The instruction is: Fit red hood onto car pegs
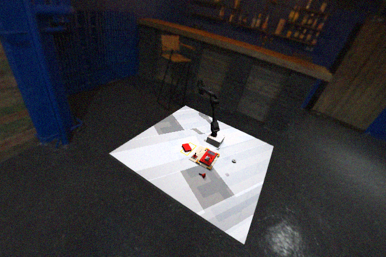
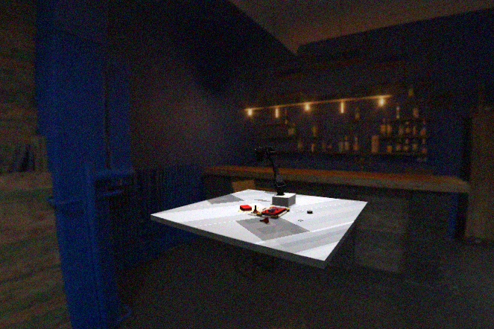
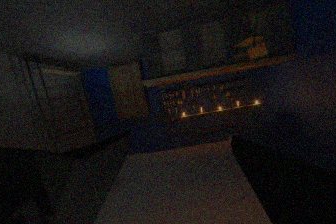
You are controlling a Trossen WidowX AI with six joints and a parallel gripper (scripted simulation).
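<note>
Now: gripper tip 740 mm short of the red hood, 130 mm to the right of it and 390 mm above it. From my gripper tip the other things lie so: dark wheel (640 mm ahead, 620 mm to the left, 400 mm below); then tan jig (760 mm ahead, 350 mm to the left, 390 mm below).
</note>
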